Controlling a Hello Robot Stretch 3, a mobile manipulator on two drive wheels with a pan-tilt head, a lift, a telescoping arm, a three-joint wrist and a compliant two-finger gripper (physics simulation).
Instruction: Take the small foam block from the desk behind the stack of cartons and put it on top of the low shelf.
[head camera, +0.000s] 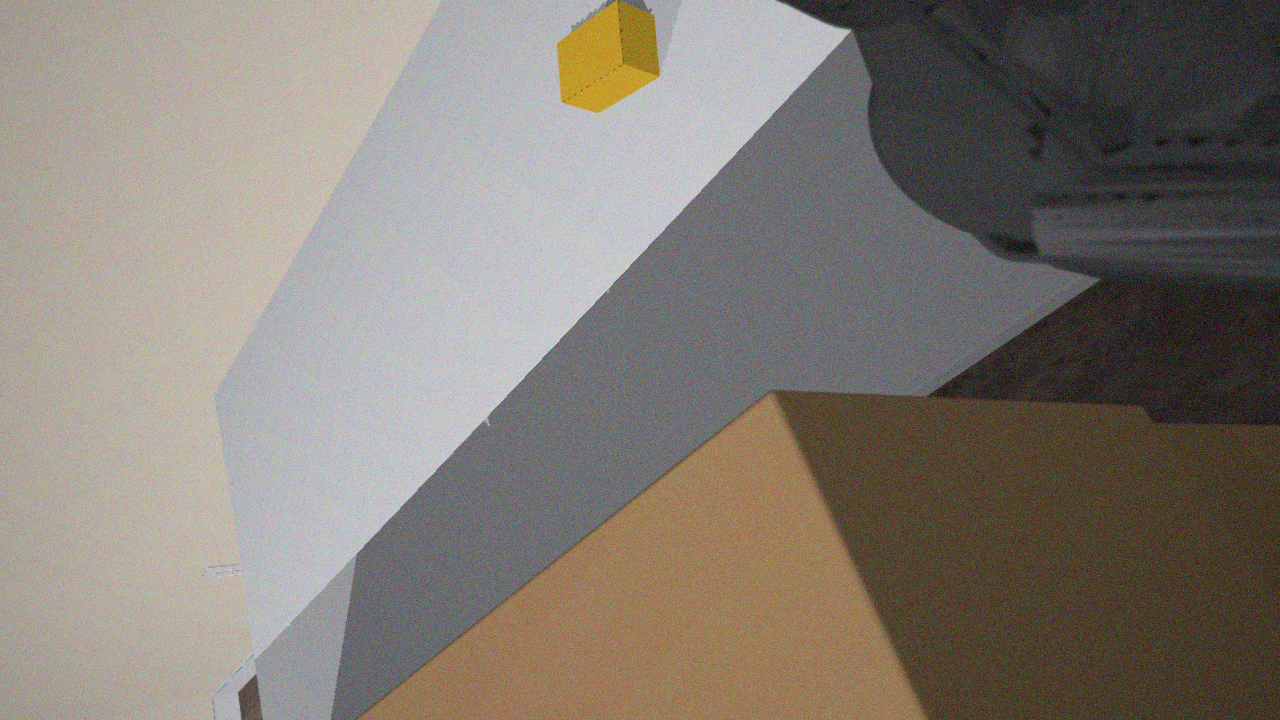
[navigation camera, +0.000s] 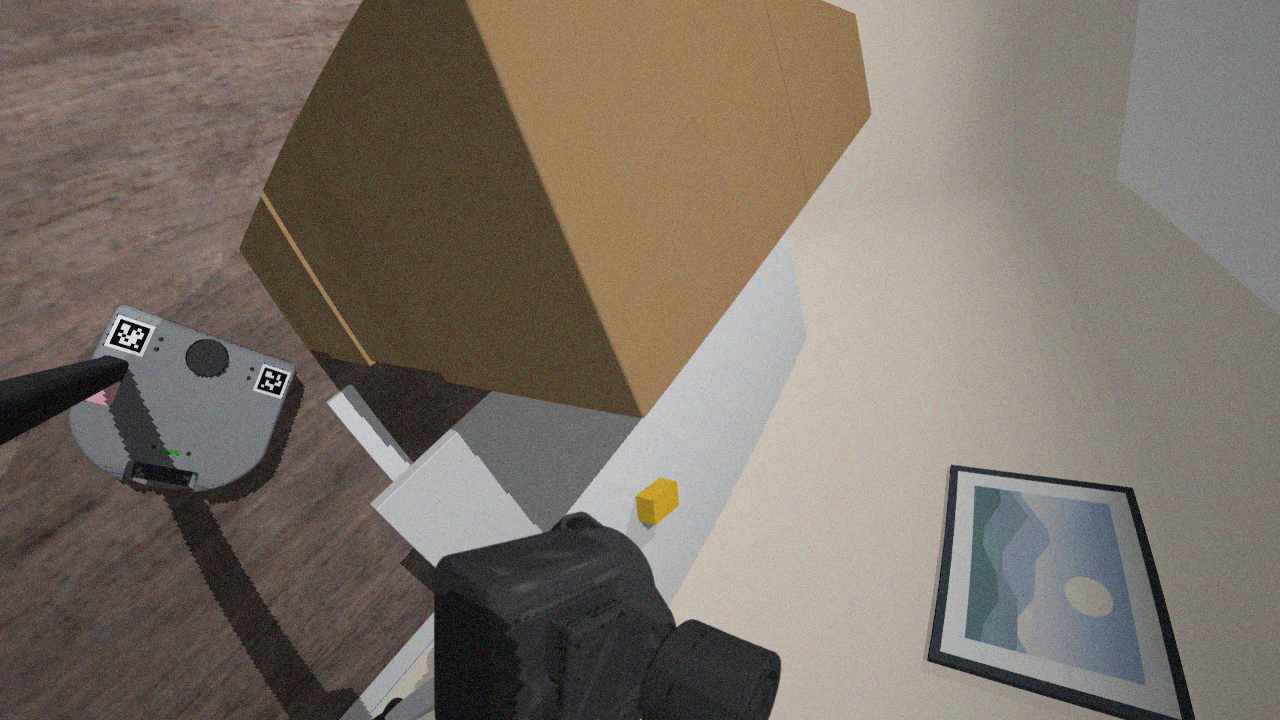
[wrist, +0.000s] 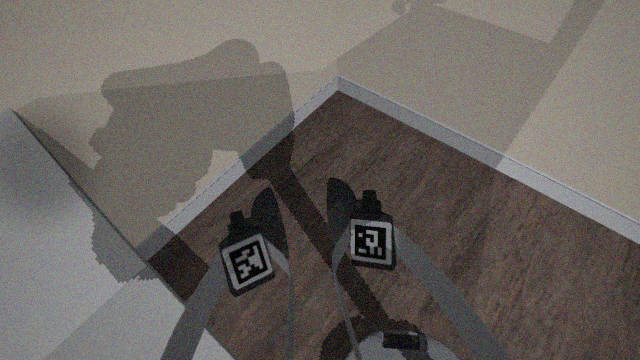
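Where they show: robot's base, link origin: (navigation camera: 207, 356).
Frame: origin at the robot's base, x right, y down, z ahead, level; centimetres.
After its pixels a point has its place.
Note:
The small yellow foam block (head camera: 595, 67) @[z 0.6, x 76.6, y -76.5 cm] (navigation camera: 656, 501) @[z -0.4, x 74.2, y -76.5 cm] lies on the white desk (head camera: 447, 268) @[z 27.7, x 100.9, y -72.0 cm] (navigation camera: 760, 340) @[z 53.7, x 119.7, y -72.0 cm] (wrist: 55, 260), beyond the stack of cartons (head camera: 644, 573) @[z 16.2, x 22.9, y -108.0 cm] (navigation camera: 662, 179) @[z 23.9, x 16.0, y -108.0 cm]. My gripper (wrist: 304, 207) @[z -20.7, x 19.4, y -93.8 cm] is open in the wrist view, with a gap between its fingertips and nothing held. It points down past the desk's edge, over the wood floor near a wall corner. The foam block does not show in the wrist view. The fingers do not show in the head and navigation views. I cannot make out the low shelf in any view.
The dark wrist housing (head camera: 1056, 125) @[z 0.7, x 10.9, y -116.9 cm] (navigation camera: 554, 617) @[z 0.5, x 8.3, y -115.9 cm] is close above the near end of the desk. My grey base (navigation camera: 223, 411) @[z -8.9, x 6.3, y -16.0 cm] (wrist: 410, 347) stands on the floor (navigation camera: 134, 161) @[z 33.1, x -28.7, y 0.0 cm] (wrist: 425, 215). A framed picture (navigation camera: 1011, 555) @[z 3.4, x 122.5, y -146.7 cm] hangs on the wall (navigation camera: 850, 402) @[z 44.5, x 153.1, y -97.0 cm] (wrist: 590, 130) beside the desk.

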